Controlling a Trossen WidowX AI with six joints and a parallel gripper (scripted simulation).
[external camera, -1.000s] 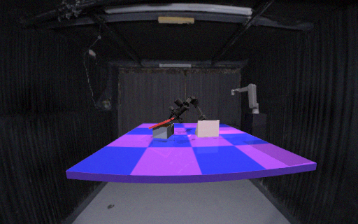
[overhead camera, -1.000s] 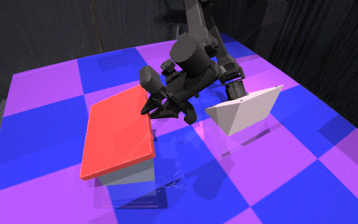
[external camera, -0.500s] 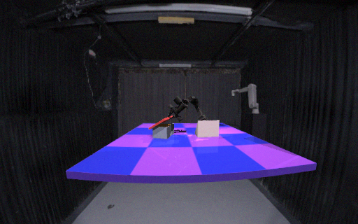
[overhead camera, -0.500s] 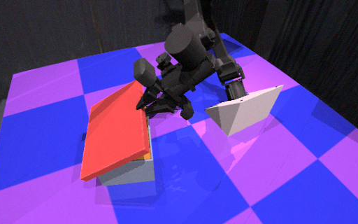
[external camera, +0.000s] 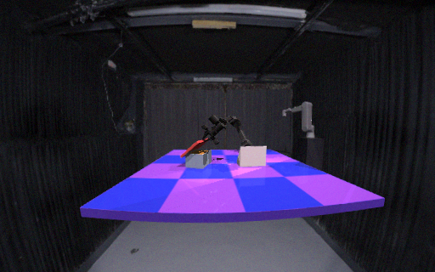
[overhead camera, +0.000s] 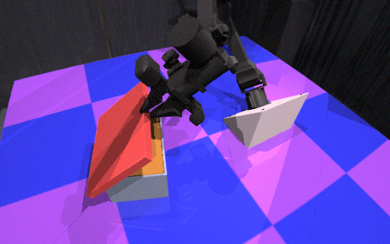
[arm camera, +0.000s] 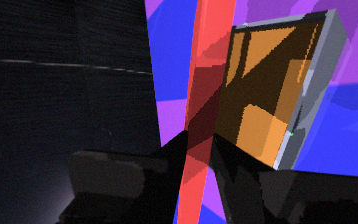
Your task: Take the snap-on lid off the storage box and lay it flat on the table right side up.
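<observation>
Right now my gripper tip is 7 cm short of the red lid, 5 cm above it and 1 cm to the left of it. Round my gripper tip: storage box (14 cm below, 3 cm ahead, 1 cm to the right).
</observation>
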